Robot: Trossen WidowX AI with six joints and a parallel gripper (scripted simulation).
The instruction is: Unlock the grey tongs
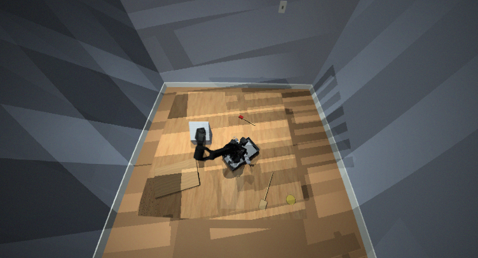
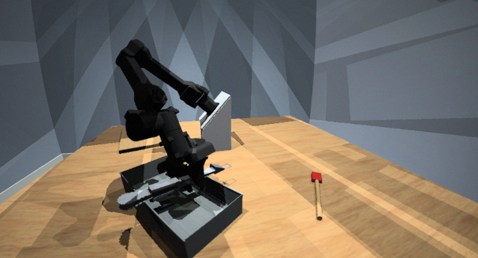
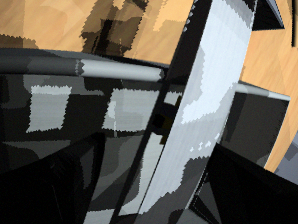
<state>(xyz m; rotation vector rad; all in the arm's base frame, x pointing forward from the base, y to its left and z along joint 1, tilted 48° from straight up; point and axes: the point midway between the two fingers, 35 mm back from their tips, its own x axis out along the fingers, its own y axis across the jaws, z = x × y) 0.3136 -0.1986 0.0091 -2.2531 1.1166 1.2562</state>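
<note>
The roasting tin is 20 mm behind my gripper tip, 60 mm to the right of it and 10 mm below it. Round my gripper tip: wooden board: 580 mm behind, 200 mm to the right, 30 mm below.
</note>
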